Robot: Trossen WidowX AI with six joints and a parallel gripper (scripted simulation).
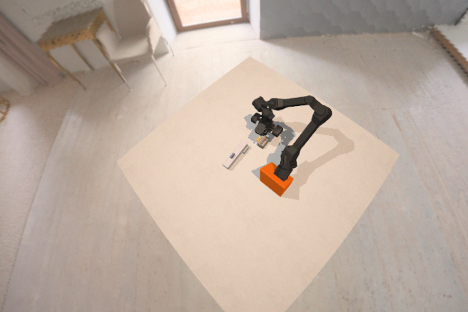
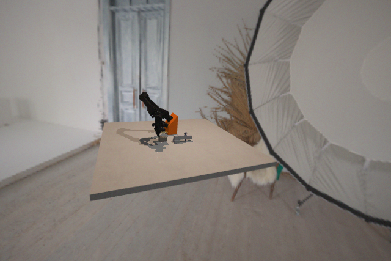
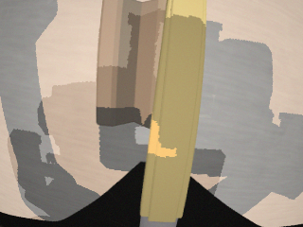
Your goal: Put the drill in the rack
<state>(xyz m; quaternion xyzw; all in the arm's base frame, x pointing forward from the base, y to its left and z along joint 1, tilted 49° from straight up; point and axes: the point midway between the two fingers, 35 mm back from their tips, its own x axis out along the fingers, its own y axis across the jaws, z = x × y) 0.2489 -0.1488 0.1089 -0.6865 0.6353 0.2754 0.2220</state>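
My gripper tip is now 50 mm to the right of the dark boxy part, 40 mm above it and 20 mm past it. Also, from my gripper tip: key: 250 mm to the left, 30 mm ahead; grey holder: 220 mm to the left, 40 mm ahead, 20 mm below; drill: 40 mm to the left, 30 mm above.
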